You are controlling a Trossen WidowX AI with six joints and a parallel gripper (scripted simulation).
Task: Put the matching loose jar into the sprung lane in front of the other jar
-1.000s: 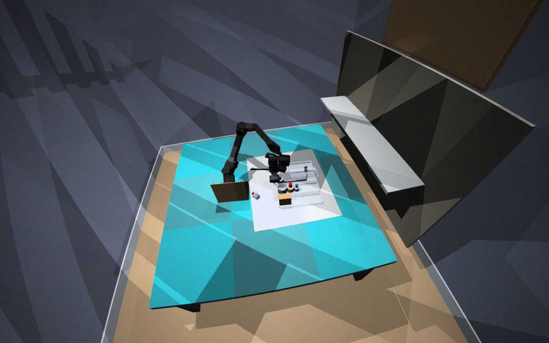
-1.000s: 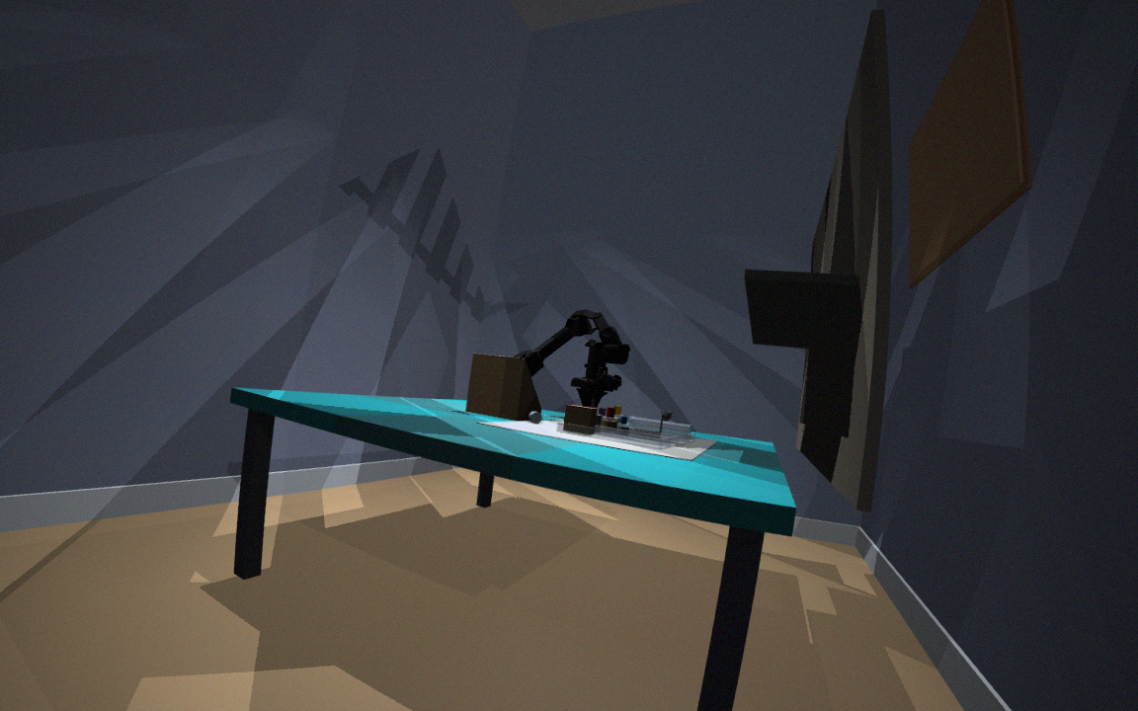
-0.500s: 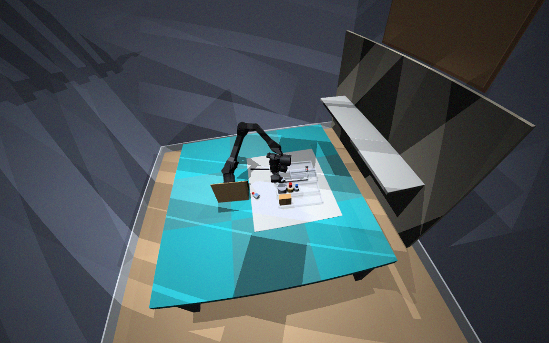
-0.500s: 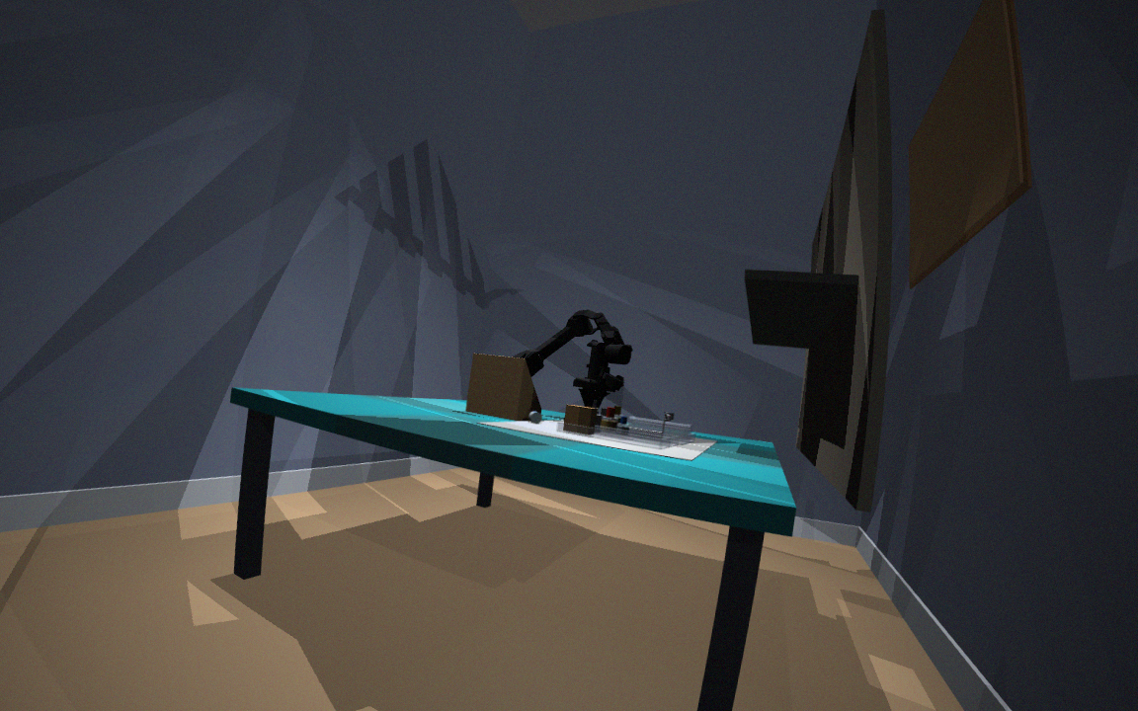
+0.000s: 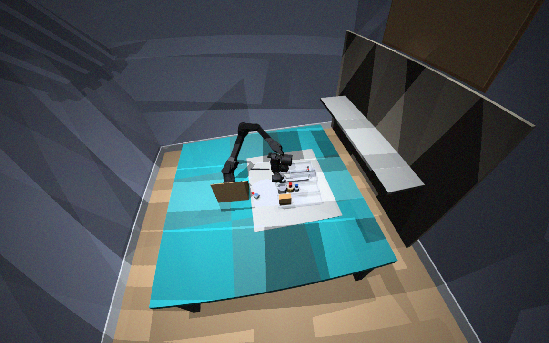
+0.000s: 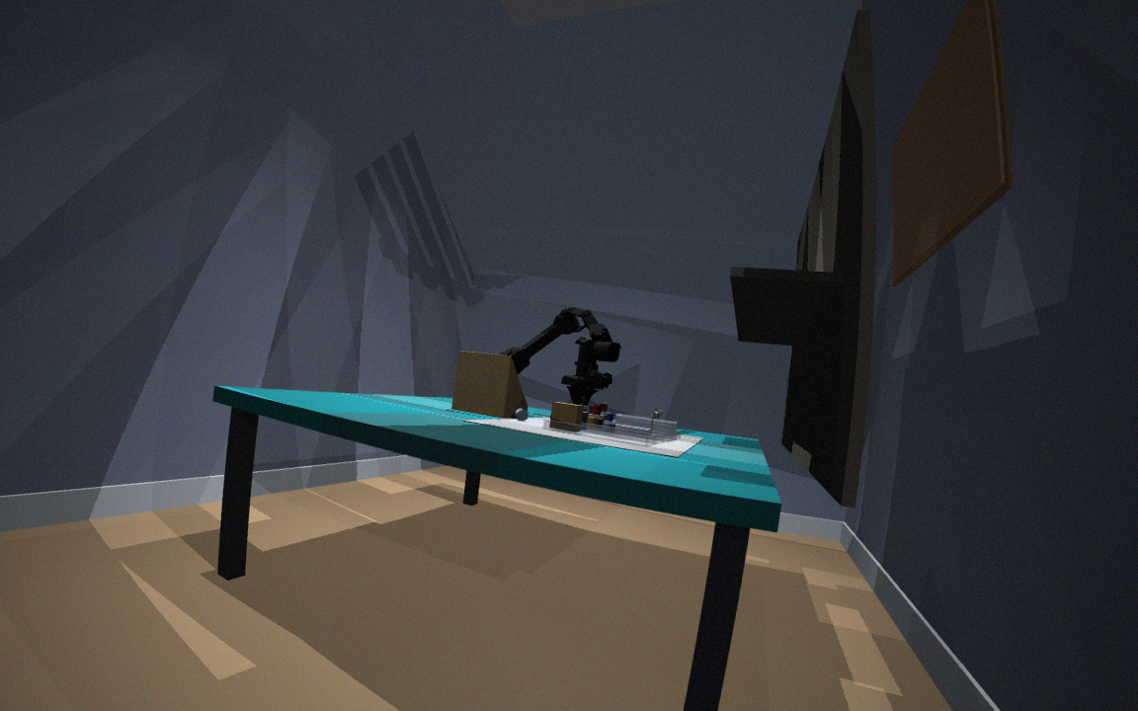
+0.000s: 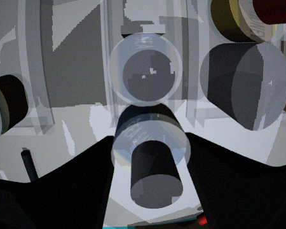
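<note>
My gripper tip is 40 mm short of the grey can, 80 mm to the left of it and 20 mm above it. Round my gripper tip: black rod: 120 mm behind, 140 mm to the left, 40 mm below; brown block: 50 mm ahead, 170 mm to the right, 10 mm below; grey pusher plate: 150 mm ahead, 40 mm to the left.
</note>
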